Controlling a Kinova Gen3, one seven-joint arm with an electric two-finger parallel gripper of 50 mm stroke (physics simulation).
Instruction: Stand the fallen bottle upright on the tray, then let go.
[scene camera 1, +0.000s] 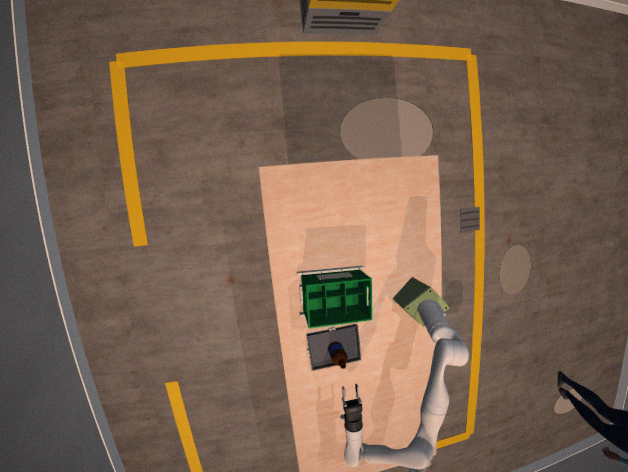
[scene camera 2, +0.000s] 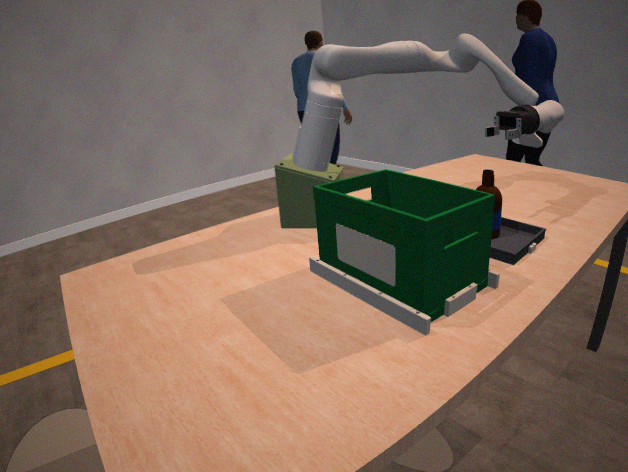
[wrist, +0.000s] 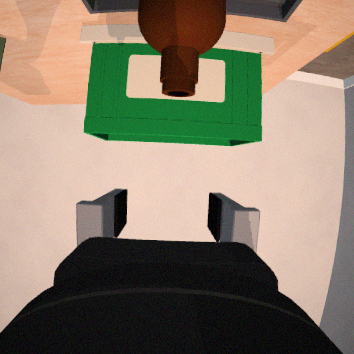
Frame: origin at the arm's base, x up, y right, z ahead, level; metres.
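Where they show: gripper, fingertip midpoint: (scene camera 1: 350, 386) (scene camera 2: 496, 133) (wrist: 167, 207); arm's base at its link origin: (scene camera 1: 427, 307) (scene camera 2: 310, 165).
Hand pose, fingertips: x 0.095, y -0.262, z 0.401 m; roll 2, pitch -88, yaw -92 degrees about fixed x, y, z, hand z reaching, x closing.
Observation:
Things, the pixels of their top centre, and the offset from my fingertips.
- brown bottle at its top centre: (wrist: 177, 93) (scene camera 2: 488, 170) (scene camera 1: 343, 366) dz +0.006, dx -0.082, dy +0.045 m
- dark grey tray at its top centre: (scene camera 2: 485, 227) (scene camera 1: 334, 348) dz +0.012, dx -0.216, dy +0.055 m
- green crate at its top centre: (scene camera 2: 401, 189) (wrist: 170, 139) (scene camera 1: 340, 303) dz +0.014, dx -0.067, dy +0.349 m
The brown bottle (scene camera 1: 337, 353) (scene camera 2: 496, 204) (wrist: 182, 30) with a blue label stands upright on the dark grey tray (scene camera 1: 317, 345) (scene camera 2: 515, 247) (wrist: 287, 9). Its lower left side is partly hidden behind the green crate in scene camera 2. My gripper (scene camera 1: 350, 389) (scene camera 2: 500, 132) (wrist: 167, 207) is open and empty. It points level toward the bottle's side of the table, apart from the bottle and higher than its neck. In the wrist view the bottle's mouth shows above and beyond the fingertips.
A green crate (scene camera 1: 308, 317) (scene camera 2: 375, 218) (wrist: 175, 111) with compartments stands beside the tray, with grey rails (scene camera 2: 370, 295) along its base. The arm's green base block (scene camera 1: 415, 291) (scene camera 2: 295, 200) stands near the table's edge. Two people (scene camera 2: 539, 60) (scene camera 2: 303, 76) stand beyond the table.

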